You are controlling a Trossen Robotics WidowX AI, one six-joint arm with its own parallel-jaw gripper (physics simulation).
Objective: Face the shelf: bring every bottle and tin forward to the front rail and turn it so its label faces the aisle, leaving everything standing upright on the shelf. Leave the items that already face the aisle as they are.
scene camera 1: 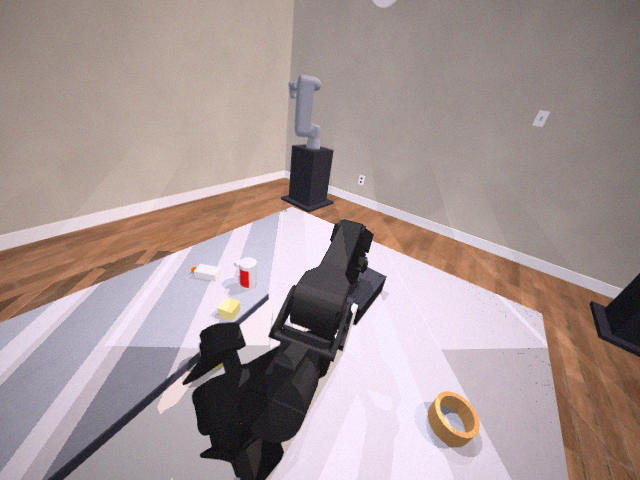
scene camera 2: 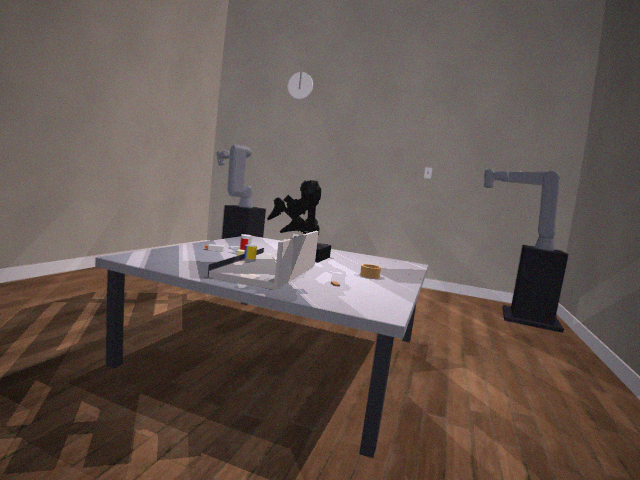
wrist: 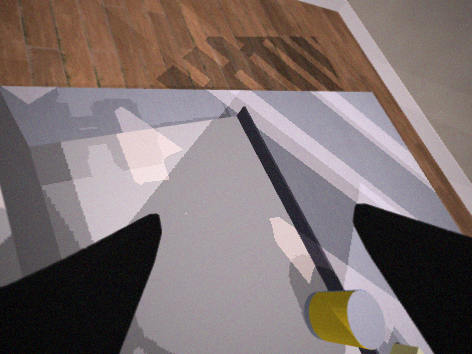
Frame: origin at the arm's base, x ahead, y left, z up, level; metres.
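Seen in the pictures: gripper, fingertip midpoint: (scene camera 1: 193, 417) (scene camera 2: 273, 225) (wrist: 256, 217); arm's base at its link origin: (scene camera 1: 349, 279).
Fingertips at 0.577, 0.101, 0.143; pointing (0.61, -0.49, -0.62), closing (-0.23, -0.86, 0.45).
Pixels of each thing's top centre, then the offset from my fingertips to it, as dx, dy, dz. "pt": a spot on its surface instead. Level surfaces: height alone.
- shelf floor at its surface level: dz -0.191
- blue tin with a yellow patch, top centre: (wrist: 366, 318) (scene camera 2: 251, 245) -0.110, -0.176, -0.121
- dark front rail at a spot on its surface: (wrist: 280, 190) (scene camera 1: 134, 414) pt +0.062, -0.176, -0.181
- white cylinder with a red patch, top centre: (scene camera 1: 248, 262) (scene camera 2: 246, 235) -0.354, -0.376, -0.118
- pale yellow block at its top centre: (scene camera 1: 228, 304) (scene camera 2: 243, 250) -0.231, -0.305, -0.179
- lying white item with an orange end, top centre: (scene camera 1: 204, 268) (scene camera 2: 214, 245) -0.267, -0.520, -0.189
- orange ring at its top centre: (scene camera 1: 457, 413) (scene camera 2: 371, 266) -0.409, +0.321, -0.167
- small orange piece at its top centre: (scene camera 2: 335, 282) -0.111, +0.261, -0.209
My gripper (scene camera 1: 193, 419) (scene camera 2: 275, 224) (wrist: 256, 217) is open and empty, high above the shelf floor (wrist: 210, 275). A blue tin with a yellow patch (scene camera 2: 251, 252) (wrist: 330, 315) stands upright close to the dark front rail (scene camera 1: 129, 413) (wrist: 280, 190). Its patch shows on the side towards scene camera 2 and the shelf inside; a blue strip shows at its left edge in scene camera 2. In scene camera 1 the gripper hides most of it. A white cylinder with a red patch (scene camera 1: 248, 273) (scene camera 2: 245, 241) stands beyond the rail. The arm and side panels hide part of the shelf.
Beyond the rail are a pale yellow block (scene camera 1: 228, 308) (scene camera 2: 240, 252) and a lying white item with an orange end (scene camera 1: 206, 272) (scene camera 2: 215, 248). An orange ring (scene camera 1: 439, 426) (scene camera 2: 370, 272) and a small orange piece (scene camera 2: 335, 283) lie outside the tall white shelf panel (scene camera 2: 302, 258).
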